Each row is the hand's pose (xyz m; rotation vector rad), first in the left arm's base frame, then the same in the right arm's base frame.
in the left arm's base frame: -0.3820 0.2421 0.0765 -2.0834 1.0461 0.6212
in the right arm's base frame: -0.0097 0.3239 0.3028 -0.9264 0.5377 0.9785
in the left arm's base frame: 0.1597 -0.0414 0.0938 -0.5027 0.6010 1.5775
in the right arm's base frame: 0.4917 0.1981 -0.0241 0.5166 -0.3254 1.5664
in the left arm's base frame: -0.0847 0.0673 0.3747 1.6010 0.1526 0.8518
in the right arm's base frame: 0.2679 -0.0235 0.2023 2.7489 -0.4817 0.8206
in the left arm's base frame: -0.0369 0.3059 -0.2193 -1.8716 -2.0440 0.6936
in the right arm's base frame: 0.3356 0.6146 0.2199 -1.1227 -1.6205 -0.4522
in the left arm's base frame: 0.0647 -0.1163 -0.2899 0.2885 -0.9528 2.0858
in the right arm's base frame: 0.3815 0.5370 -0.2108 0.9026 -2.0255 1.1381
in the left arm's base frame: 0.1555 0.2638 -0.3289 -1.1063 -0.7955 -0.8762
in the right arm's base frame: 0.5193 0.6985 0.1197 -0.0866 -0.0243 -1.1295
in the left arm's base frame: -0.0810 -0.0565 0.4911 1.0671 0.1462 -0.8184
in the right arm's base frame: 0.2577 -0.1747 0.1253 2.1896 0.7411 -0.8584
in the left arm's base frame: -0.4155 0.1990 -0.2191 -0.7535 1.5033 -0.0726
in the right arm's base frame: -0.0534 0.5888 0.1676 0.3130 1.3488 0.7552
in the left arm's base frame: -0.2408 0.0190 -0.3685 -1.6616 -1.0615 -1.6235
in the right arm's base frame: 0.0944 0.6646 -0.0724 -0.9033 0.1571 -1.6613
